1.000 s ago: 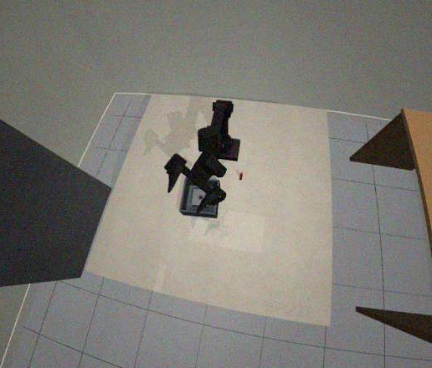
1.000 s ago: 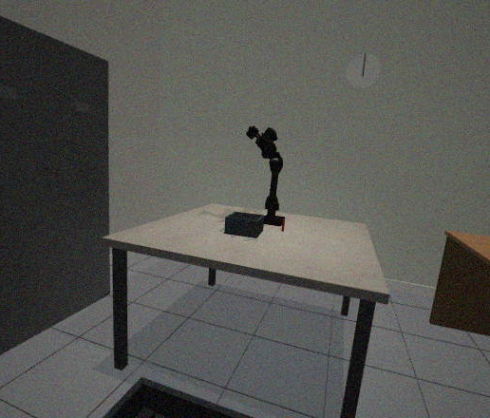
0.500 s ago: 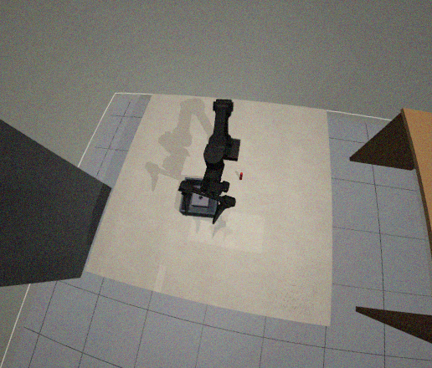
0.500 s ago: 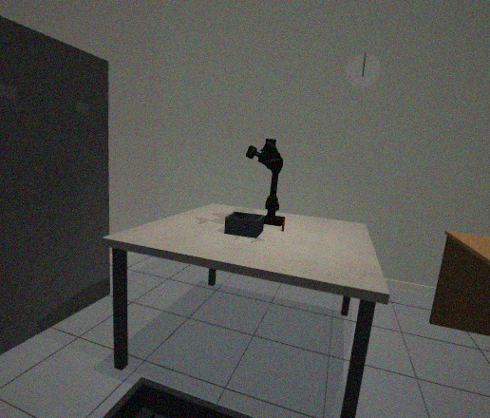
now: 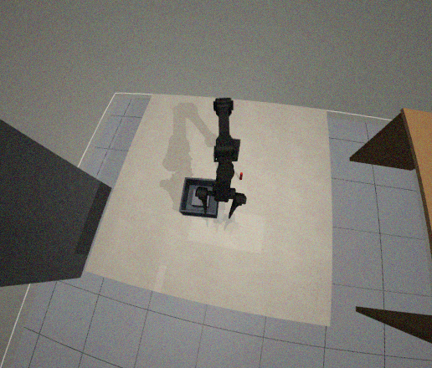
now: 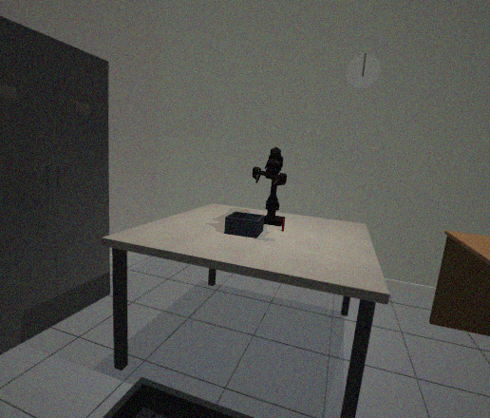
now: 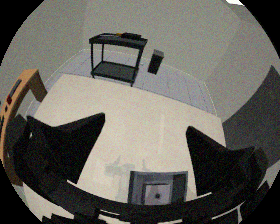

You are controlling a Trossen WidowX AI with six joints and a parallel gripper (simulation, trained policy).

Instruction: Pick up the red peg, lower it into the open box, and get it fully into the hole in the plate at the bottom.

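My gripper tip is now 29 cm past the red peg, 27 cm above it and 10 cm to the right of it. The rest, counted from my gripper tip: dark box (28 cm below, 15 cm behind, 12 cm to the right); grey plate (26 cm below, 15 cm behind, 12 cm to the right).
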